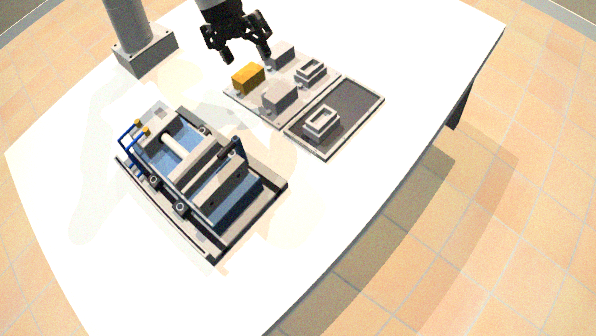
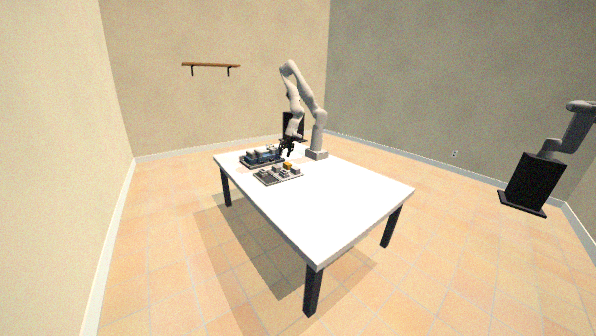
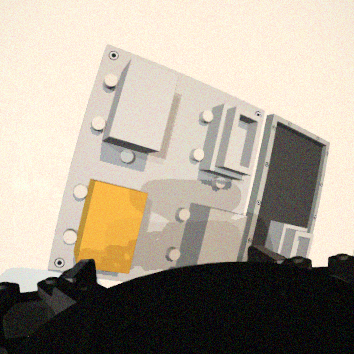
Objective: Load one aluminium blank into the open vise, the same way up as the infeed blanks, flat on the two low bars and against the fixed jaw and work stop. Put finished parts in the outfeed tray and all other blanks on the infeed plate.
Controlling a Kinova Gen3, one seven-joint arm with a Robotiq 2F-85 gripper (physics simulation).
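Places are measured from the arm's base along level axes (x ahead, y left, z up), in metres.
Where they show: gripper, fingertip midpoint: (image 1: 248, 60) (image 2: 283, 156); arm's base, origin of the base link: (image 1: 138, 42) (image 2: 315, 149).
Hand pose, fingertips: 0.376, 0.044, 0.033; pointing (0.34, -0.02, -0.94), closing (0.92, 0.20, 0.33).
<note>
Things, the pixels of their centre, and the offset from my fingertips, as dx, dy, dz. "spot": a spot on its surface instead.
- infeed plate, body centre: (image 3: 169, 178) (image 1: 281, 81) (image 2: 285, 172) +0.028, +0.051, -0.093
- yellow block, body centre: (image 3: 107, 223) (image 1: 248, 77) -0.025, +0.011, -0.071
- stepped grey part, body centre: (image 3: 232, 142) (image 1: 310, 71) +0.075, +0.091, -0.071
- pocketed part, body centre: (image 3: 287, 252) (image 1: 321, 122) +0.167, -0.009, -0.073
- blue post, surface spot: (image 1: 227, 150) spot: +0.108, -0.174, -0.002
My gripper (image 1: 246, 56) (image 2: 286, 150) is open and empty, above the table near the yellow block's side of the infeed plate (image 1: 278, 79) (image 3: 187, 130). On this plate stand two plain grey blanks, one far (image 1: 281, 56) (image 3: 142, 105) and one near the tray (image 1: 280, 96) (image 3: 220, 235), a yellow block (image 1: 248, 77) (image 3: 112, 227), and a stepped grey part (image 1: 311, 77) (image 3: 227, 142) with a pocket. The dark outfeed tray (image 1: 355, 95) (image 3: 300, 170) holds another pocketed part (image 1: 321, 129) (image 3: 280, 240). The blue vise has its moving jaw (image 1: 195, 162) apart from its fixed jaw (image 1: 222, 185); a light bar shows between them.
A dark cylinder on a blue post (image 1: 227, 150) rises at the vise's side. Blue pipes with yellow caps (image 1: 145, 131) stand at its screw end. The robot's grey base (image 1: 145, 50) (image 2: 316, 154) stands behind the vise. White pins stand beside the blocks.
</note>
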